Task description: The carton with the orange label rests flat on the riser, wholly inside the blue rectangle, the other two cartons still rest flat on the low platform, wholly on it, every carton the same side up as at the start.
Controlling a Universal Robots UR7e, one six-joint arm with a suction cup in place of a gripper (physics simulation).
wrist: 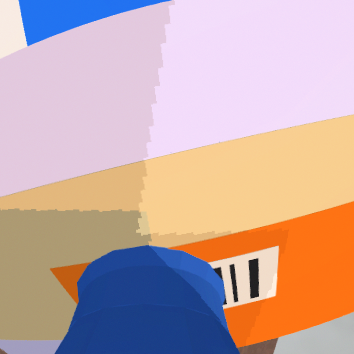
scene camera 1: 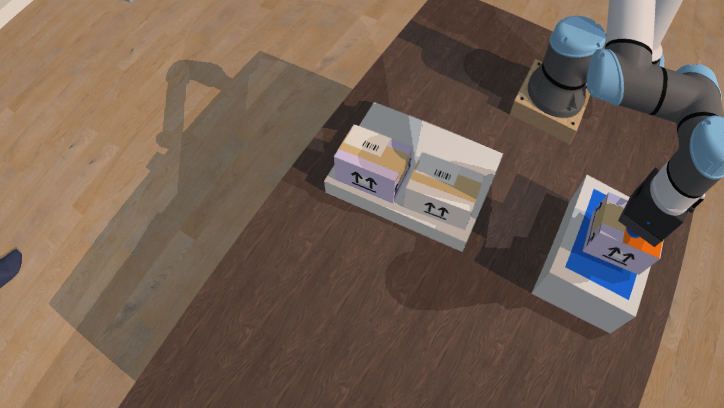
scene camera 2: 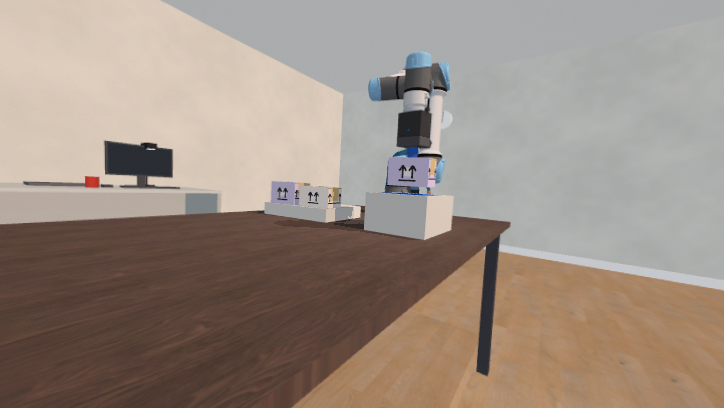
low platform: scene camera 1 424, 137; scene camera 2 345, 212; not seen in the wrist view (out of frame)
white carton: scene camera 1; scene camera 2; not seen in the wrist view (out of frame)
orange-label carton: wrist 218, 135; scene camera 1; scene camera 2
same spot on orange-label carton: point(scene camera 1: 607, 238) = point(scene camera 2: 394, 159)
same spot on white carton: point(scene camera 2: 312, 196) = point(scene camera 1: 434, 208)
